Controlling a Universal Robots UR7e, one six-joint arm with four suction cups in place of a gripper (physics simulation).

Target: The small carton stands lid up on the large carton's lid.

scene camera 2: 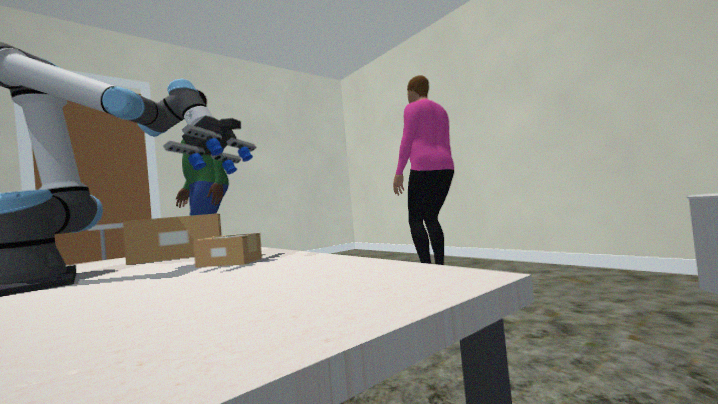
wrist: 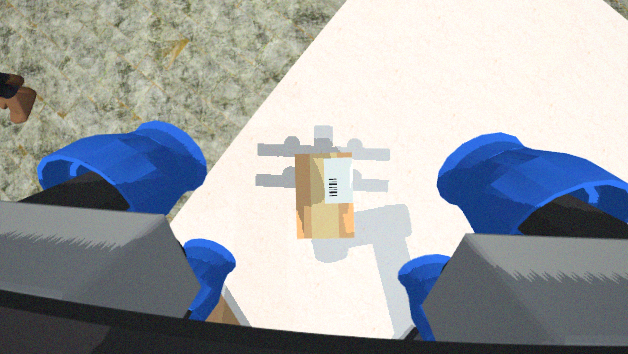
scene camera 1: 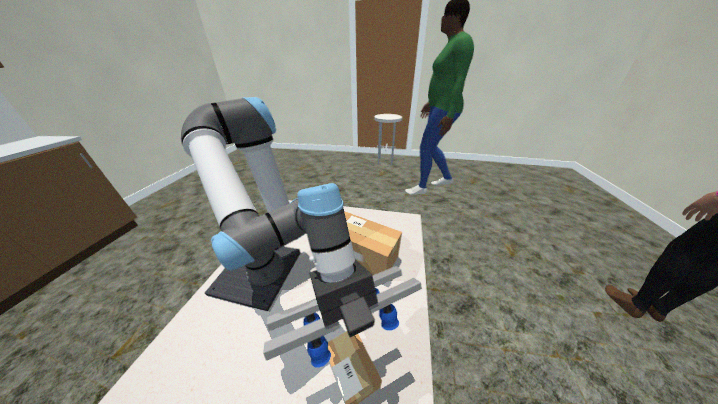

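Where they show: end effector, tool point: (scene camera 2: 225,162) (wrist: 316,225); arm's base, origin of the base link: (scene camera 2: 26,277) (scene camera 1: 266,270).
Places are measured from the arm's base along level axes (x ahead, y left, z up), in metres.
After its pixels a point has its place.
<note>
The small carton (scene camera 1: 370,367) {x 0.482, y -0.277, z 0.056 m} (scene camera 2: 219,252) {x 0.390, y -0.306, z 0.016 m} (wrist: 318,220) {x 0.410, y -0.231, z 0.056 m} stands on the table, its taped face with a white barcode label upward. It is apart from the large carton. The large brown carton (scene camera 1: 377,244) {x 0.463, y 0.100, z 0.132 m} (scene camera 2: 143,238) {x 0.277, y 0.133, z 0.064 m} also stands on the table, nearer the arm's base, with tape and a label on top. A corner of the large carton (wrist: 224,314) {x 0.443, y 0.069, z 0.001 m} shows at the bottom of the wrist view, partly hidden by a cup. My gripper (scene camera 1: 349,321) {x 0.438, y -0.272, z 0.278 m} (scene camera 2: 221,156) {x 0.438, y -0.272, z 0.278 m} (wrist: 321,214) {x 0.438, y -0.272, z 0.278 m}, with four blue suction cups, hangs tilted high above the small carton. It is open and holds nothing.
The pale table (scene camera 1: 185,369) {x -0.075, y -0.371, z -0.022 m} (scene camera 2: 301,326) {x 0.274, y -0.941, z -0.022 m} (wrist: 450,75) {x 0.356, y -0.650, z -0.022 m} bears the arm's dark base plate (scene camera 1: 241,293) {x -0.044, y -0.116, z -0.005 m}. A person in green (scene camera 1: 451,75) (scene camera 2: 201,173) stands beyond the table near a stool (scene camera 1: 388,118). A person in pink (scene camera 2: 429,135) stands off to the side.
</note>
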